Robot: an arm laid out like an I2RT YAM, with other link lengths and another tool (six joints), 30 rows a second.
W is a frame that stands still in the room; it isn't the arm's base.
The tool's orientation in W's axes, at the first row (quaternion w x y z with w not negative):
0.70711, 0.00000, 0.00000, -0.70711
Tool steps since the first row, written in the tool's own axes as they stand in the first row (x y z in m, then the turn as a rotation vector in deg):
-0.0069, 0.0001, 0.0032, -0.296, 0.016, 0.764
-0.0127, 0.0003, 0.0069, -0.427, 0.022, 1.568
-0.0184, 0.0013, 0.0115, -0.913, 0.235, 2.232
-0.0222, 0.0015, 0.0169, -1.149, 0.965, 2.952
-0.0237, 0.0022, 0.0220, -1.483, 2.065, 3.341
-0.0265, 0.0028, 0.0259, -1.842, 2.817, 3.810
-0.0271, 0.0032, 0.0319, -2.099, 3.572, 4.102
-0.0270, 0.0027, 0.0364, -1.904, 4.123, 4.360
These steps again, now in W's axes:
0.0001, 0.0069, 0.0032, 0.016, 0.296, 0.764
0.0003, 0.0127, 0.0069, 0.022, 0.427, 1.568
0.0013, 0.0184, 0.0115, 0.235, 0.913, 2.232
0.0015, 0.0222, 0.0169, 0.965, 1.149, 2.952
0.0022, 0.0237, 0.0220, 2.065, 1.483, 3.341
0.0028, 0.0265, 0.0259, 2.817, 1.842, 3.810
0.0032, 0.0271, 0.0319, 3.572, 2.099, 4.102
0.0027, 0.0270, 0.0364, 4.123, 1.904, 4.360

